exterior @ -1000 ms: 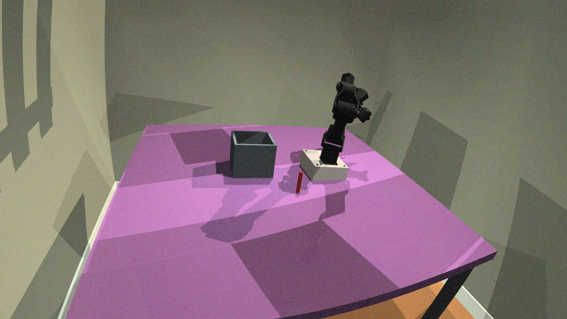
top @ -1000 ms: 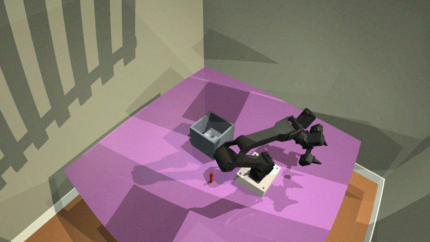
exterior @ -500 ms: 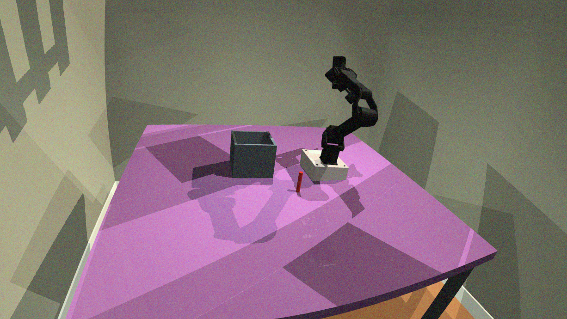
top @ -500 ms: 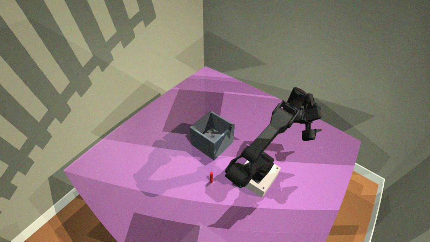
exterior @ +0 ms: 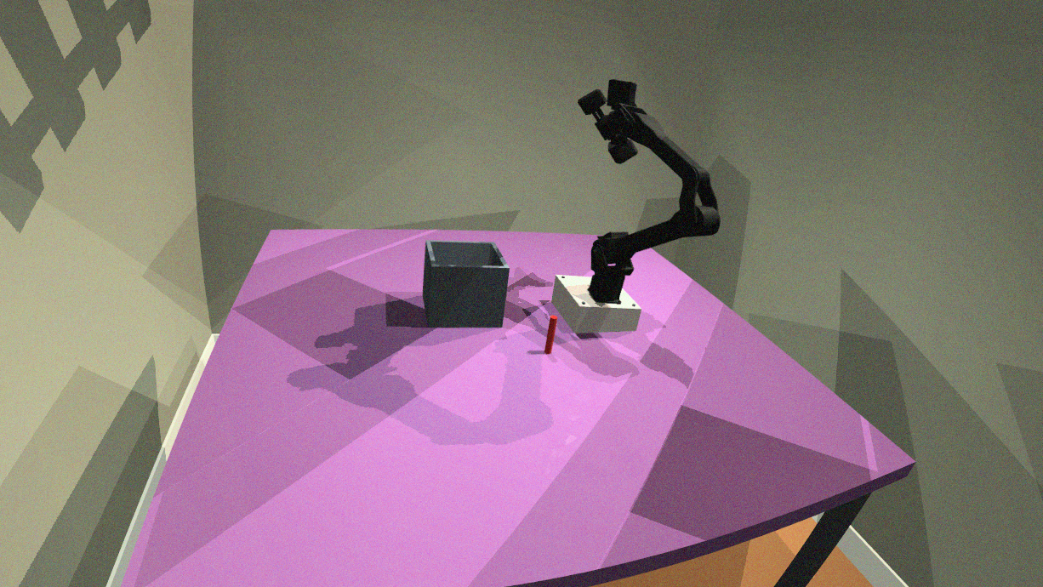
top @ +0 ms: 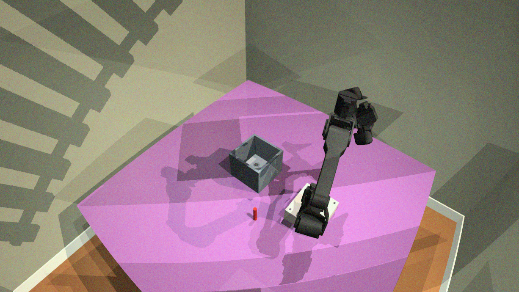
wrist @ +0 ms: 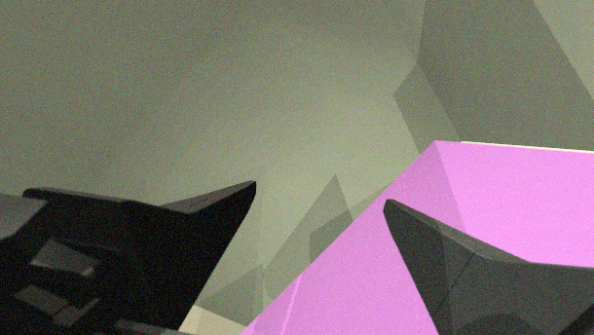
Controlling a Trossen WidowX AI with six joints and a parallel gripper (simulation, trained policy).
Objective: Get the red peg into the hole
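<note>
The red peg lies 18 cm ahead of my gripper tip, 39 cm to the left of it and 38 cm below it. From my gripper tip the other things lie so: pale plate 34 cm ahead, 21 cm to the left, 38 cm below.
</note>
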